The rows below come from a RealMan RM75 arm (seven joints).
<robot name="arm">
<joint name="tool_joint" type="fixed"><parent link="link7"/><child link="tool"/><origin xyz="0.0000 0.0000 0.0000" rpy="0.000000 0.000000 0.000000"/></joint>
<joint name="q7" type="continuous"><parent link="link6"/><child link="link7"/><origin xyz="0.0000 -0.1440 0.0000" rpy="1.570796 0.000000 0.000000"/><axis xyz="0 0 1"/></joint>
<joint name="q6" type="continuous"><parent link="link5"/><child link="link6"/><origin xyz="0.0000 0.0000 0.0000" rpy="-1.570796 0.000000 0.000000"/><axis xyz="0 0 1"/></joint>
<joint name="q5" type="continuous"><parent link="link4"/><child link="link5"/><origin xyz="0.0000 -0.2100 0.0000" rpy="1.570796 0.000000 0.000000"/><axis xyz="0 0 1"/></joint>
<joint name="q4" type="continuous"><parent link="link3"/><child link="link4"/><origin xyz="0.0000 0.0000 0.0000" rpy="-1.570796 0.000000 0.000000"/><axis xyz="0 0 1"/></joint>
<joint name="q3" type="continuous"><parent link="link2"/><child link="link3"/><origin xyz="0.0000 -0.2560 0.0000" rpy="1.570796 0.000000 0.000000"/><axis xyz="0 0 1"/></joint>
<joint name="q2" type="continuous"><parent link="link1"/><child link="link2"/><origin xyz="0.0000 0.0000 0.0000" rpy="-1.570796 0.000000 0.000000"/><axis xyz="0 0 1"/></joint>
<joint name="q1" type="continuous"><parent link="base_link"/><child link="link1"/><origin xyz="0.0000 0.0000 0.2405" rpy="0.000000 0.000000 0.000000"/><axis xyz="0 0 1"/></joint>
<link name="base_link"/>
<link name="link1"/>
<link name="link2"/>
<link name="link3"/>
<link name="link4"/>
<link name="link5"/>
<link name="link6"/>
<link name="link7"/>
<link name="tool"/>
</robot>
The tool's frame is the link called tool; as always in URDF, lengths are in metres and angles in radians. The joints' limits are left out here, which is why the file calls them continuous.
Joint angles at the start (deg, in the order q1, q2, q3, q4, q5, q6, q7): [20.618 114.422 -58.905 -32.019 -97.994 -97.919 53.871]
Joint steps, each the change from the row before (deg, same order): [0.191 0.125 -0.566 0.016 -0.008 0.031 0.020]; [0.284 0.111 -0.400 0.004 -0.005 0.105 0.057]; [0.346 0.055 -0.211 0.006 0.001 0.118 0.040]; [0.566 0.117 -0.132 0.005 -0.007 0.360 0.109]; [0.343 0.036 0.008 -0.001 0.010 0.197 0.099]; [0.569 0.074 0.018 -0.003 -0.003 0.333 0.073]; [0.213 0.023 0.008 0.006 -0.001 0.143 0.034]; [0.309 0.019 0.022 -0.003 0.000 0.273 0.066]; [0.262 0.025 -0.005 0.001 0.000 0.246 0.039]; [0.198 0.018 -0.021 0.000 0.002 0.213 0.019]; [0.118 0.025 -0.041 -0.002 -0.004 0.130 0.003]
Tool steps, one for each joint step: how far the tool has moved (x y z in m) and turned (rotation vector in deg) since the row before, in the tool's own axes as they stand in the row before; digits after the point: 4 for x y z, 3 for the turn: [-0.0002 0.0006 0.0026 -0.649 0.103 -0.056]; [-0.0006 -0.0003 0.0024 -0.478 0.088 -0.123]; [-0.0010 -0.0011 0.0019 -0.302 0.063 -0.218]; [-0.0017 -0.0026 0.0029 -0.176 0.105 -0.318]; [-0.0012 -0.0018 0.0013 -0.021 0.037 -0.181]; [-0.0019 -0.0029 0.0023 -0.041 0.065 -0.385]; [-0.0007 -0.0011 0.0008 0.002 0.037 -0.132]; [-0.0009 -0.0019 0.0011 0.073 0.100 -0.192]; [-0.0007 -0.0015 0.0010 0.049 0.094 -0.173]; [-0.0005 -0.0012 0.0008 0.045 0.092 -0.142]; [-0.0003 -0.0006 0.0006 -0.005 0.060 -0.089]
